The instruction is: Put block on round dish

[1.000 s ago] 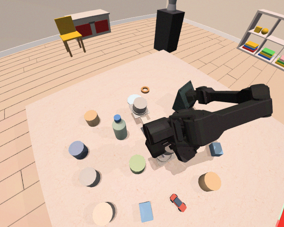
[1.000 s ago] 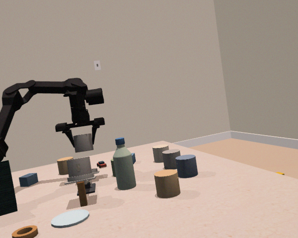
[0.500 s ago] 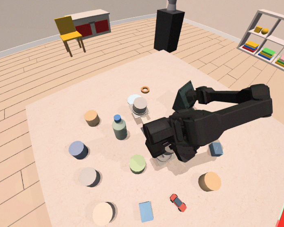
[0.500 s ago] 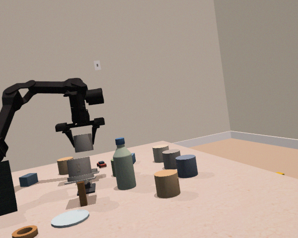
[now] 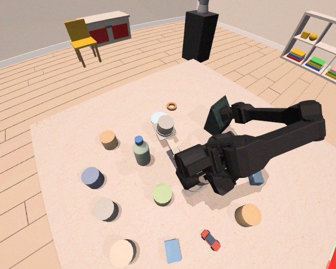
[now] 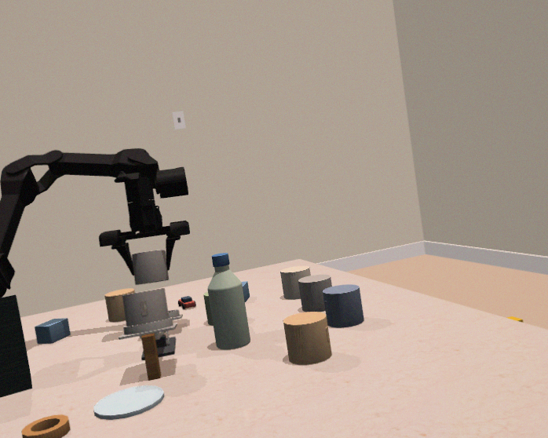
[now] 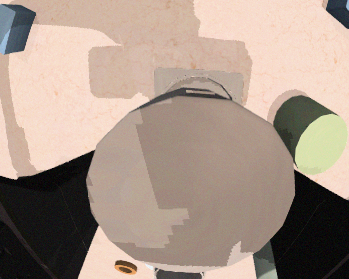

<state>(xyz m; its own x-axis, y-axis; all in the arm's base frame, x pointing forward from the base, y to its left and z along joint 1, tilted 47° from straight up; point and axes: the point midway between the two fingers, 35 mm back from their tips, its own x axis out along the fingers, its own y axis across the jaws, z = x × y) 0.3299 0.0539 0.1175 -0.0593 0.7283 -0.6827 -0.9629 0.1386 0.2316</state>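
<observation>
Right now the pale block is 1 cm to the right of my gripper tip and 9 cm below it. The rest, counted from my gripper tip: balance: 3 cm behind, 14 cm to the right, 9 cm below; green cylinder: 12 cm ahead, 7 cm to the right, 9 cm below; red toy car: 10 cm ahead, 16 cm to the left, 11 cm below.
</observation>
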